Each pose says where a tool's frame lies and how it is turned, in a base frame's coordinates. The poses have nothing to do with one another.
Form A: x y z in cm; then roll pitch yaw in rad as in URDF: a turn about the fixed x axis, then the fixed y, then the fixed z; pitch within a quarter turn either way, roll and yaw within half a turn.
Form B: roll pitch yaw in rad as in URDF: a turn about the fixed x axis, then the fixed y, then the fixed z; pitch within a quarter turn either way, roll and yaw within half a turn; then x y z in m. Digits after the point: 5 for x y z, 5 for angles.
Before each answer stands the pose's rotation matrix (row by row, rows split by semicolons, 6 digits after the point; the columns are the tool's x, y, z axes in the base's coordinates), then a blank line. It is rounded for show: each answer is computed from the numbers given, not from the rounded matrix.
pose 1, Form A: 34.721, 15.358, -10.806, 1.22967, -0.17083, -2.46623
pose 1, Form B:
-0.769120 0.334190 -0.544768; -0.616080 -0.160952 0.771064; 0.170000 0.928661 0.329679

1.22967, -0.17083, -2.46623, 0.34721, 0.15358, -0.10806
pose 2, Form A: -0.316, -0.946, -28.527, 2.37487, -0.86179, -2.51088
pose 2, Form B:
-0.525817 0.000564 -0.850598; -0.383955 0.892167 0.237942; 0.759009 0.451705 -0.468900

2.37487, -0.86179, -2.51088, -0.00316, -0.00946, -0.28527
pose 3, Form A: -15.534, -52.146, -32.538, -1.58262, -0.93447, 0.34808
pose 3, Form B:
0.558608 0.760031 -0.332131; 0.202693 0.263203 0.943207; 0.804284 -0.594203 -0.007026

-1.58262, -0.93447, 0.34808, -0.15534, -0.52146, -0.32538
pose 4, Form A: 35.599, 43.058, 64.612, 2.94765, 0.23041, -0.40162
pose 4, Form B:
0.896105 -0.343069 -0.281603; -0.380579 -0.920379 -0.089792; -0.228377 0.187636 -0.955320

2.94765, 0.23041, -0.40162, 0.35599, 0.43058, 0.64612
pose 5, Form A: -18.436, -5.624, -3.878, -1.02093, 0.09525, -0.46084
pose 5, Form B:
0.891619 0.159761 0.423664; -0.442685 0.504117 0.741550; -0.095106 -0.848730 0.520205

-1.02093, 0.09525, -0.46084, -0.18436, -0.05624, -0.03878
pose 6, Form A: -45.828, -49.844, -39.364, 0.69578, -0.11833, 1.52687
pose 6, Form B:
0.043605 -0.770136 0.636387; 0.992049 -0.041893 -0.118672; 0.118054 0.636502 0.762187

0.69578, -0.11833, 1.52687, -0.45828, -0.49844, -0.39364
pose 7, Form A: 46.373, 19.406, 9.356, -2.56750, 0.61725, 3.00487
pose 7, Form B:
-0.807863 0.425841 0.407451; 0.111147 0.789007 -0.604246; -0.578795 -0.442862 -0.684741

-2.56750, 0.61725, 3.00487, 0.46373, 0.19406, 0.09356
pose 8, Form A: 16.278, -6.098, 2.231, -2.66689, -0.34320, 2.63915
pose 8, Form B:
-0.825299 0.293523 -0.482417; 0.453484 0.853571 -0.256453; 0.336502 -0.430419 -0.837560

-2.66689, -0.34320, 2.63915, 0.16278, -0.06098, 0.02231
